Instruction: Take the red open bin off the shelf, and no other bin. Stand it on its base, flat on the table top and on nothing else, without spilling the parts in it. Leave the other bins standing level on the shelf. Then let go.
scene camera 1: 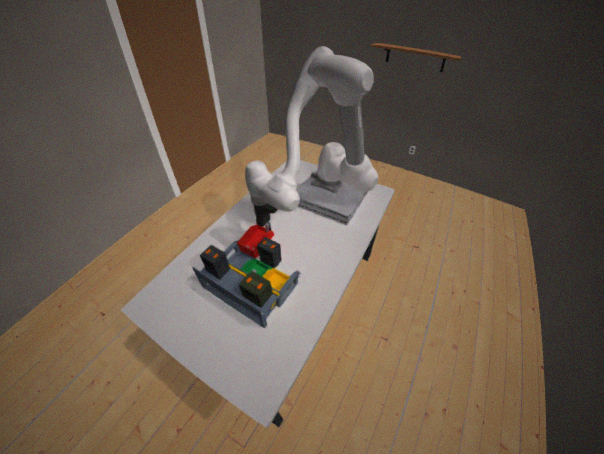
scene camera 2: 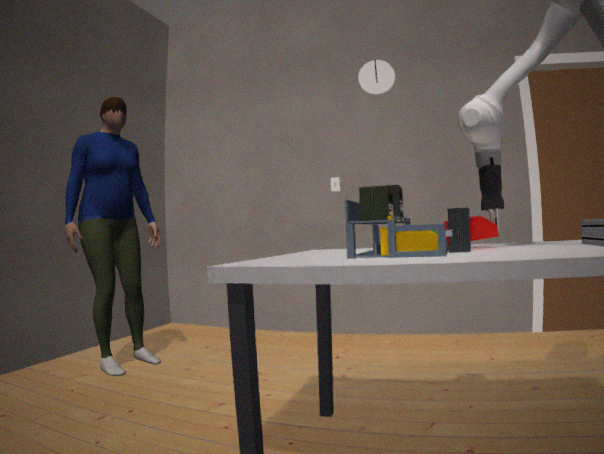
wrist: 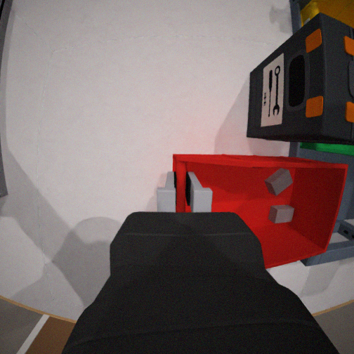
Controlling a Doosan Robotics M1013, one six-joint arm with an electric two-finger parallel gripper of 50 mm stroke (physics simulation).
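Frame: origin at the arm's base, x ahead, y left, z up, level; millimetres.
Seen in the pictures: gripper, fingertip midpoint: (scene camera 1: 268, 231) (scene camera 2: 494, 229); arm's base, link origin: (scene camera 1: 328, 182).
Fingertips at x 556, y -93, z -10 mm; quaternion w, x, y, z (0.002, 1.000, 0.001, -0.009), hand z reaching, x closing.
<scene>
Offsets run from my fingertips to a thing's middle.
The red bin {dz +4, dx +81, dy -24 mm} (scene camera 1: 252, 241) (scene camera 2: 482, 228) (wrist: 235, 200) is off the table top (scene camera 1: 210, 345) (scene camera 2: 300, 272) (wrist: 125, 100), behind the dark case in scene camera 2, and looks tilted there. My gripper (scene camera 1: 268, 228) (scene camera 2: 493, 222) (wrist: 180, 182) is shut on its front wall, one finger inside and one outside. Two grey parts (wrist: 279, 181) (wrist: 281, 214) are in it. Its far end overlaps the edge of the shelf (scene camera 1: 230, 292) (scene camera 2: 351, 240) (wrist: 335, 254) in the wrist view; any contact is unclear. The green bin {dz -19, dx +258, dy +86 mm} (scene camera 1: 256, 268) (wrist: 330, 148) and yellow bin {dz -19, dx +261, dy +198 mm} (scene camera 1: 275, 278) (scene camera 2: 417, 241) (wrist: 345, 10) sit in the shelf.
A dark tool case {dz +4, dx +123, dy +92 mm} (scene camera 1: 270, 251) (scene camera 2: 459, 230) (wrist: 300, 85) stands on the table in front of the shelf, close beside the red bin. Another dark case {dz +100, dx +348, dy -35 mm} (scene camera 1: 215, 261) and an olive case {dz +88, dx +360, dy +196 mm} (scene camera 1: 256, 288) (scene camera 2: 374, 203) stand on the shelf's top. A person (scene camera 2: 110, 170) stands beyond the table.
</scene>
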